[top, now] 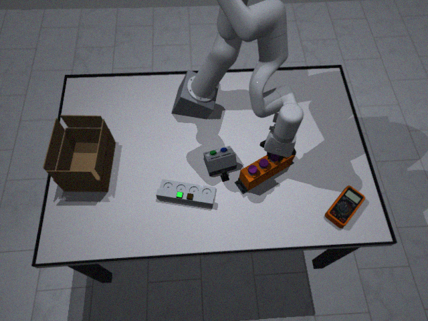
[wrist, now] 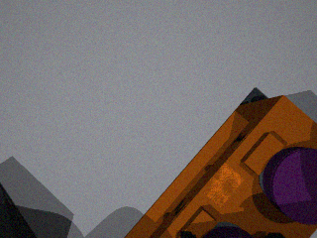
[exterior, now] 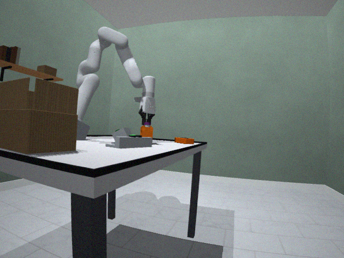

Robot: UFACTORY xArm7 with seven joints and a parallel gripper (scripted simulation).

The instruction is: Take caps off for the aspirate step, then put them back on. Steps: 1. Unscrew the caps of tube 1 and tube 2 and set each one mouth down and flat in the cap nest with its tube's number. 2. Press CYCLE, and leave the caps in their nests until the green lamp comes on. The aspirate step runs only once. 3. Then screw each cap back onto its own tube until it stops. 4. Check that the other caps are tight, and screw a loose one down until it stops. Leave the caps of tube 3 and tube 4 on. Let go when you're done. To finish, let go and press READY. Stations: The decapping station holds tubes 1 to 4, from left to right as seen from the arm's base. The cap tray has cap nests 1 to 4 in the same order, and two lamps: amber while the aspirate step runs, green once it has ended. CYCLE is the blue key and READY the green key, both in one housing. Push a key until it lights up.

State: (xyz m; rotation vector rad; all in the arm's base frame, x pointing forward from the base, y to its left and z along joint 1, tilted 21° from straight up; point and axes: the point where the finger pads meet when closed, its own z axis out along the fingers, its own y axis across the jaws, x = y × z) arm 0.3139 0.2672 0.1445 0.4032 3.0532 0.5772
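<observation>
My gripper is now 1 cm above the purple cap. Round my hand: tube 1: 4 cm to the left, 3 cm behind, 1 cm below; then blue key: 19 cm to the right, 6 cm below, 5 cm behind; then grey key housing: 21 cm to the right, 8 cm below, 2 cm behind.
</observation>
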